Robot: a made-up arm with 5 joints. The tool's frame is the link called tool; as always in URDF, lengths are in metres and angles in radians. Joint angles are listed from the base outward. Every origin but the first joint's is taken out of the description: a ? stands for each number. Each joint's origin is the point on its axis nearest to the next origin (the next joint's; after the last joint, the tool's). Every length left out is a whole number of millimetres.
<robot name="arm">
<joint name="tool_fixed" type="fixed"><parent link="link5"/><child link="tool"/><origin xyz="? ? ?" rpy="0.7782 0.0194 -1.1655"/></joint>
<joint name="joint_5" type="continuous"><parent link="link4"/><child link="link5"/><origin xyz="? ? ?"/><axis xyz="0 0 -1"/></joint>
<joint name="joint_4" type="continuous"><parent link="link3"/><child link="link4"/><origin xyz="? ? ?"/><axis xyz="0 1 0"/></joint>
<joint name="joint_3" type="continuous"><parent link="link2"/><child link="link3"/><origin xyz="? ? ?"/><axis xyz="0 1 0"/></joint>
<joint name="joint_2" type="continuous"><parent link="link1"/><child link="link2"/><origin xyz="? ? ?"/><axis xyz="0 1 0"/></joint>
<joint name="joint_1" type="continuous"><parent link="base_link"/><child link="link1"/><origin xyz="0.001 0.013 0.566"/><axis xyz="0 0 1"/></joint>
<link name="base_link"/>
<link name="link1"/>
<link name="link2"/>
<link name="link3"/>
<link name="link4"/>
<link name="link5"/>
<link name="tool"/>
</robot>
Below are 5 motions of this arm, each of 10 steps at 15 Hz.
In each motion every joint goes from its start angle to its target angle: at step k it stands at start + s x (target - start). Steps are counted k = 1, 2, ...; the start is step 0. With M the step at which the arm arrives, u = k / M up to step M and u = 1 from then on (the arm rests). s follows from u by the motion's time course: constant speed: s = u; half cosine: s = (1 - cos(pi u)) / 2; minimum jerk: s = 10 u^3 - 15 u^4 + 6 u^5.
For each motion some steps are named. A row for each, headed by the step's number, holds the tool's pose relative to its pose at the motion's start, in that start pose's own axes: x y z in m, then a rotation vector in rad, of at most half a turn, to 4 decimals.
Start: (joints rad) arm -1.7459 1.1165 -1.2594 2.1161 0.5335
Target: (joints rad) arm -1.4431 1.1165 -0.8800 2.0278 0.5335
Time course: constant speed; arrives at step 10
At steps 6, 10:
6: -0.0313 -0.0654 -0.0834 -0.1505 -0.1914 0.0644
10: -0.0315 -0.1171 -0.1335 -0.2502 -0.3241 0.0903

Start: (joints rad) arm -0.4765 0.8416 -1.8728 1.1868 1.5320
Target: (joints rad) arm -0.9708 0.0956 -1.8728 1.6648 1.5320
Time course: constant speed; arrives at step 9
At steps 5, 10:
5: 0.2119 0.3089 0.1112 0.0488 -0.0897 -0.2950
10: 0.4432 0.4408 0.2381 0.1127 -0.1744 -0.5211

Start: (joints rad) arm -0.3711 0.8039 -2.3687 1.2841 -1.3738
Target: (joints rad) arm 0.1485 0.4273 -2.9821 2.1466 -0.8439
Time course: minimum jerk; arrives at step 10
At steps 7, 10:
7: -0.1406 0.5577 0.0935 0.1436 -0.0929 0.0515
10: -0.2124 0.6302 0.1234 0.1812 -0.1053 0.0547

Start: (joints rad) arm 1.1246 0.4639 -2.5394 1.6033 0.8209
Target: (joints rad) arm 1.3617 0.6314 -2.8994 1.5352 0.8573
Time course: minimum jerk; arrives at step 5
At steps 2, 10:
2: -0.0637 0.0076 0.0194 0.0593 0.0869 -0.0081
10: -0.1903 0.0125 0.0849 0.1755 0.2792 -0.0460

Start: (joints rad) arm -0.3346 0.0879 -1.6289 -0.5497 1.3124
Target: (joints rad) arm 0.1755 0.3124 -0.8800 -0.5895 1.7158
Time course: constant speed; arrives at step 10
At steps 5, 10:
5: 0.1179 -0.1969 0.2670 -0.4525 -0.3819 -0.0147
10: 0.1811 -0.2396 0.6062 -0.8781 -0.7052 0.1191

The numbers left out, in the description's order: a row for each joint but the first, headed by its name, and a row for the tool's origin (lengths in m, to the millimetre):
tool: -0.011 0.018 0
joint_5: 0.155 0 -0.214
joint_4: 0.074 0 -0.405
joint_3: 0.063 0 0.402
joint_2: 0.011 -0.01 0

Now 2 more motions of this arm.
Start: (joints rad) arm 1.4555 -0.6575 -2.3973 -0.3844 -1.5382
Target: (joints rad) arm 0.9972 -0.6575 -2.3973 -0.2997 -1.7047
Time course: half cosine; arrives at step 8
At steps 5, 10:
5: 0.0235 0.0877 -0.0911 0.0928 0.3092 0.2884
10: 0.0215 0.1294 -0.1295 0.1297 0.4470 0.4194

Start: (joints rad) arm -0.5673 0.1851 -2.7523 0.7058 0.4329
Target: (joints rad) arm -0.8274 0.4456 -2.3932 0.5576 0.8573
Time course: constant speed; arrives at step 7
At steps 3, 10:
3: 0.0779 -0.1983 0.0093 -0.1845 -0.2095 -0.0233
10: 0.2297 -0.4325 0.0968 -0.3879 -0.5483 -0.0314

